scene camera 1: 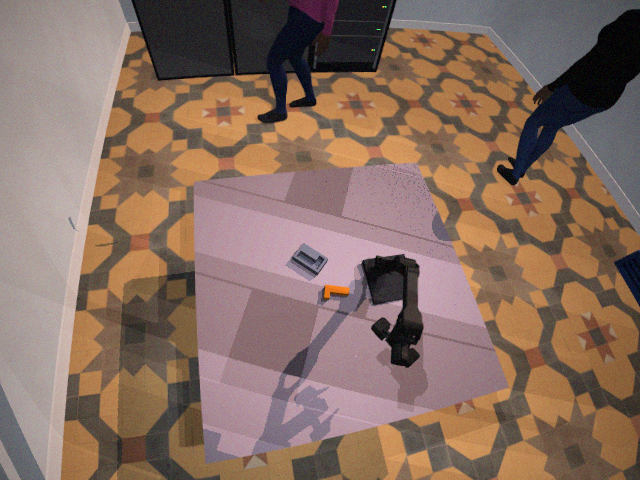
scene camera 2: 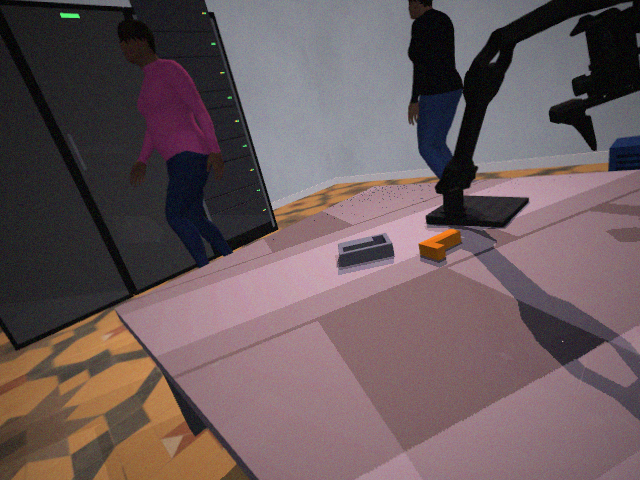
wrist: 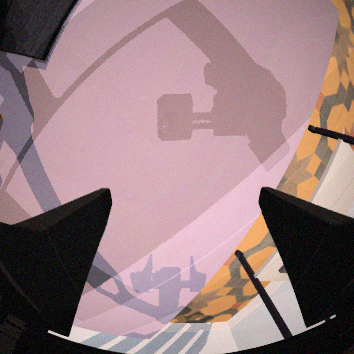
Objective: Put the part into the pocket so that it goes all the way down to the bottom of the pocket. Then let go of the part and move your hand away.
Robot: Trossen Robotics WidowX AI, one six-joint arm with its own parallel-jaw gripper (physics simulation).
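Pixels of known places: gripper, fingertip midpoint: (scene camera 1: 390, 348) (scene camera 2: 625, 141) (wrist: 186, 195); arm's base, link origin: (scene camera 1: 379, 268) (scene camera 2: 453, 209).
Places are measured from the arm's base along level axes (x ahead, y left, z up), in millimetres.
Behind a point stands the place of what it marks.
Observation:
The orange L-shaped part (scene camera 1: 337, 290) {x 236, y 31, z 6 mm} (scene camera 2: 433, 249) {x 299, y 30, z 2 mm} lies flat on the table, between the pocket block and the arm's base. The grey block (scene camera 1: 304, 264) {x 331, y -136, z 9 mm} (scene camera 2: 367, 254) {x 328, y -131, z -4 mm} stands on the table to the left of the part, apart from it. Its L-shaped pocket opens upward and is empty. My gripper (scene camera 1: 389, 344) {x 187, y 355, z 171 mm} (wrist: 186, 195) {x 187, y 355, z 171 mm} is wide open with nothing between the fingers. It hangs above the table, to the right of the part and nearer the front edge in scene camera 1. In scene camera 2 it is high at the right, partly cut off.
The pink table (scene camera 1: 232, 315) {x 704, y -26, z -24 mm} (scene camera 2: 268, 372) {x 737, y -107, z -24 mm} (wrist: 135, 170) {x 247, y 332, z -24 mm} carries the arm's black base plate (scene camera 1: 385, 289) {x 17, y 102, z -7 mm} (scene camera 2: 496, 210) {x 5, y 116, z -7 mm} (wrist: 30, 27) {x 43, y 104, z -7 mm} to the right of the part. Shadows of the arm cross it. Two people (scene camera 1: 297, 46) (scene camera 1: 589, 77) and dark cabinets (scene camera 1: 186, 38) stand beyond the table.

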